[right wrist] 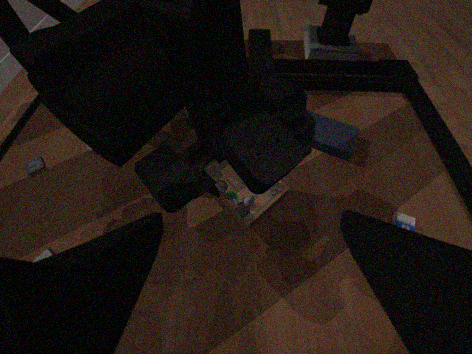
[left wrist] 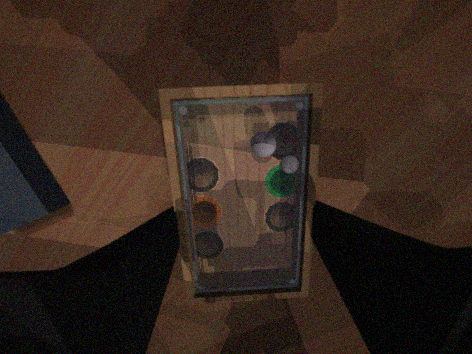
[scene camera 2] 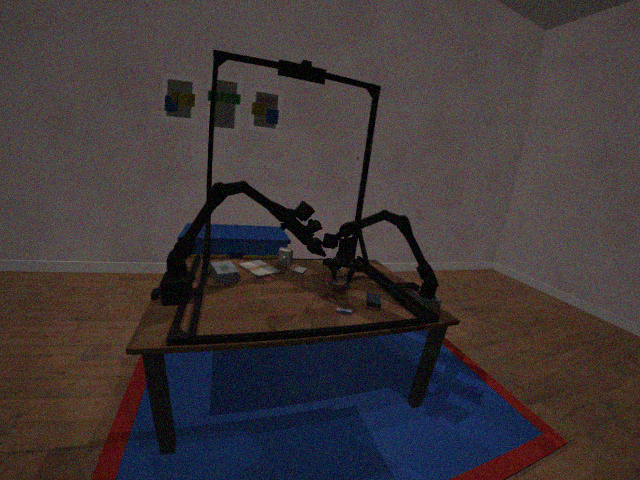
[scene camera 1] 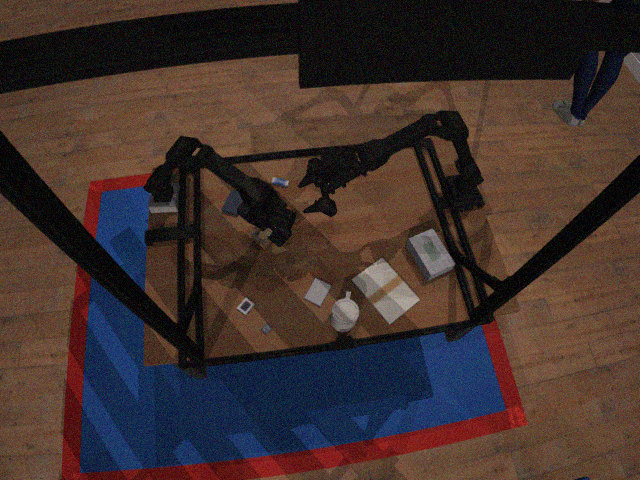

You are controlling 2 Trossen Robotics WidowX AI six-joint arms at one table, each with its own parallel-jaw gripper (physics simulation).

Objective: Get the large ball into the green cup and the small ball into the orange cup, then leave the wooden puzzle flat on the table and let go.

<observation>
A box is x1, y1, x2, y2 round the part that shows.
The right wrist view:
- my left gripper: [134, 65, 315, 212]
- my right gripper: [0, 210, 471, 353]
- wooden puzzle: [204, 159, 289, 229], gripped by my left gripper
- blue block: [308, 111, 359, 160], on the table
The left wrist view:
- my left gripper: [0, 200, 471, 353]
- wooden puzzle: [158, 83, 322, 303]
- blue block: [0, 93, 70, 235]
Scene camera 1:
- my left gripper: [237, 196, 291, 246]
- my right gripper: [298, 157, 345, 216]
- white mug: [330, 291, 358, 331], on the table
</observation>
